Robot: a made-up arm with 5 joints.
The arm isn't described. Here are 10 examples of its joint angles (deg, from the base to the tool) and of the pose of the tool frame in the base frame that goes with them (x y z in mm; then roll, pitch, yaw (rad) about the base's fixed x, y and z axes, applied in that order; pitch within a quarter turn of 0, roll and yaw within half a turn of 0).
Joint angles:
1: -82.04 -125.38 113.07 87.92 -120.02
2: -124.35 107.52 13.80 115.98 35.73
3: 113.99 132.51 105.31 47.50 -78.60
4: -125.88 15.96 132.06 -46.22 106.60
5: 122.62 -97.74 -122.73 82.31 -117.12
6: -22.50 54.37 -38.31 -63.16 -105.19
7: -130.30 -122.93 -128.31 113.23 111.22
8: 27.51 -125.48 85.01 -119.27 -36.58
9: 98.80 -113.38 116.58 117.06 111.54
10: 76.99 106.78 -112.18 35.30 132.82
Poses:
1: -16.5 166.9 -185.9 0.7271 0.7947 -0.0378
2: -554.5 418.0 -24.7 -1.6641 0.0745 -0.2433
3: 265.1 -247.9 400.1 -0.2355 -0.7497 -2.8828
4: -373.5 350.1 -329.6 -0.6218 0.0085 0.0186
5: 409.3 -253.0 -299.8 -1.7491 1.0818 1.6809
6: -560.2 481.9 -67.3 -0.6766 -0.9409 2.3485
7: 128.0 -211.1 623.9 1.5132 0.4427 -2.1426
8: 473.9 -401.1 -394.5 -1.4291 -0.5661 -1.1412
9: 40.1 237.5 239.4 -1.5394 1.1827 -1.7120
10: 589.7 43.1 -551.1 -0.7755 -0.9216 -0.5974
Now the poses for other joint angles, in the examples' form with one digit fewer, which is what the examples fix.
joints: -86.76 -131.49 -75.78 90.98 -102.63
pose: -613 -453 288 -2.121 -1.233 -1.725
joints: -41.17 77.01 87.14 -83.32 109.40
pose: 187 649 -297 2.912 -1.039 -2.978
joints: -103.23 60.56 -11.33 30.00 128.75
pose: -301 826 158 -2.761 -0.557 -2.348
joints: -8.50 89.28 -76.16 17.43 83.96
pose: -473 296 -612 -1.277 0.117 -0.142
